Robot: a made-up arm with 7 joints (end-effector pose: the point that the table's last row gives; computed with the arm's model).
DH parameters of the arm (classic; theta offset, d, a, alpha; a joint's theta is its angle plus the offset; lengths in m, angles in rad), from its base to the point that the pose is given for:
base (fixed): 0 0 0 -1.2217
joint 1: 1.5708 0 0 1.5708
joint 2: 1.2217 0 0 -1.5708
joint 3: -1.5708 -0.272 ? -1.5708
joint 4: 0 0 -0.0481 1.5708
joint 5: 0 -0.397 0 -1.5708
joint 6: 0 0 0 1.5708
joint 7: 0 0 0 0
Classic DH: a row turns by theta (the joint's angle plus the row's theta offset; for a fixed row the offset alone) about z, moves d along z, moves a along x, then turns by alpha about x.
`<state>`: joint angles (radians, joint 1 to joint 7).
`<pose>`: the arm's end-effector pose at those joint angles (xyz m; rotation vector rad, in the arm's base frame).
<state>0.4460 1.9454 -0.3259 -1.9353 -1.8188 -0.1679 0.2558</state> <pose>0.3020 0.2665 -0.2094 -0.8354 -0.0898 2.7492</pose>
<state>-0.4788 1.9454 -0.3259 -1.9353 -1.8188 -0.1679 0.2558</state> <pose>0.4117 0.1448 0.1248 -1.7958 -0.1076 1.9250</pose>
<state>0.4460 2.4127 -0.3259 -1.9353 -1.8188 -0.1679 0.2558</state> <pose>0.3427 0.2742 -0.1160 -0.5978 -0.5271 2.4484</pose>
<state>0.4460 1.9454 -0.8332 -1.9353 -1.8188 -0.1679 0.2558</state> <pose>0.1223 0.3080 -0.3102 -0.1645 -0.0846 3.0353</pose>
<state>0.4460 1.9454 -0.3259 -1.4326 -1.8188 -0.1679 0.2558</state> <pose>0.3031 0.4514 -0.1361 -0.9737 -0.7782 2.8401</pose>
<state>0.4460 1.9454 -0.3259 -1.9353 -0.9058 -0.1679 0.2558</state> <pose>0.3020 0.2665 -0.2094 0.6589 -0.4372 -2.4657</pose>
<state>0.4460 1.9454 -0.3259 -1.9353 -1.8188 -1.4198 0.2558</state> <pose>0.3020 0.2665 -0.2094 0.8666 -0.7350 2.8266</pose>
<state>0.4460 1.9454 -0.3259 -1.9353 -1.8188 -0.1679 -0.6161</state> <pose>0.3020 0.2665 -0.2094 -0.5943 -0.3587 1.9246</pose>
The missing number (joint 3, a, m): 0.0306
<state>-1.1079 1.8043 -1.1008 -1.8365 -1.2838 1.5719 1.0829</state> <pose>0.4461 0.1611 0.0513 2.3293 -2.0387 -0.1416</pose>
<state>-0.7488 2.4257 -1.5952 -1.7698 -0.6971 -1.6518 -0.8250</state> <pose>0.1685 0.4605 -0.0417 0.5675 0.8929 2.8773</pose>
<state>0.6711 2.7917 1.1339 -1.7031 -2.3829 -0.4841 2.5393</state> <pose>0.4260 -0.2022 0.1855 1.6335 -1.0940 -2.0903</pose>
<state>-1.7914 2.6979 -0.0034 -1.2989 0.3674 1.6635 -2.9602</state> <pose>-0.3776 0.1740 0.4096 1.2266 0.8770 -0.5524</pose>
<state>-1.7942 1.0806 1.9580 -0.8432 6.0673 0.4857 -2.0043</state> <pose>0.2618 0.5688 0.1488 1.0421 -1.4493 0.5428</pose>
